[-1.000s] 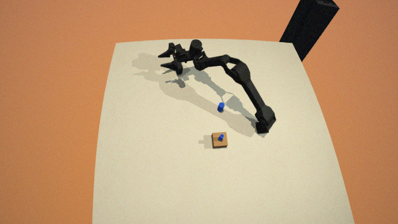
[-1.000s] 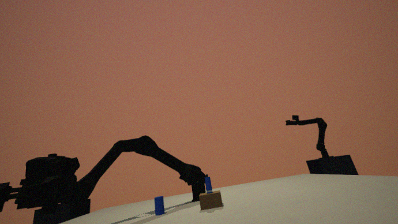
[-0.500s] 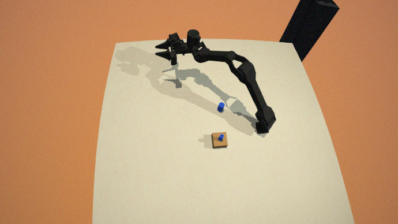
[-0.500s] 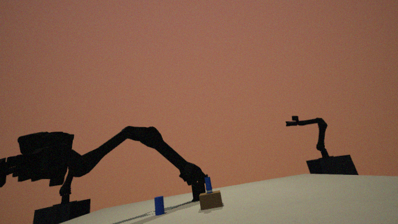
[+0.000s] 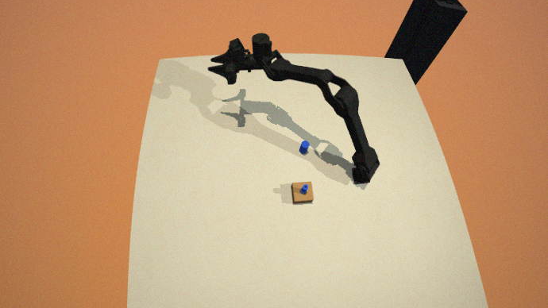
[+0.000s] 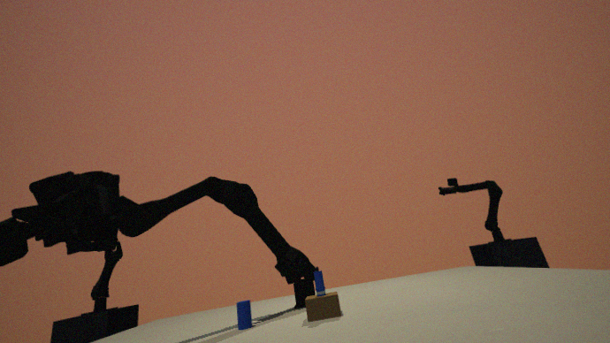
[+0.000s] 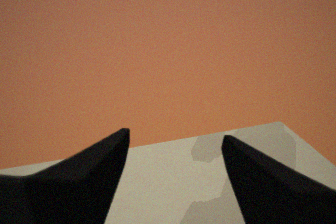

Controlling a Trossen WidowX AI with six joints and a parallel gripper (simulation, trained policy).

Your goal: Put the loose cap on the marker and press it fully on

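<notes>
Now: gripper tip 330 mm past the blue cap, 240 mm to the right of it and 200 mm above it. Round my gripper tip: blue marker 310 mm behind, 410 mm to the left, 150 mm below; then tan holder block 310 mm behind, 410 mm to the left, 210 mm below.
</notes>
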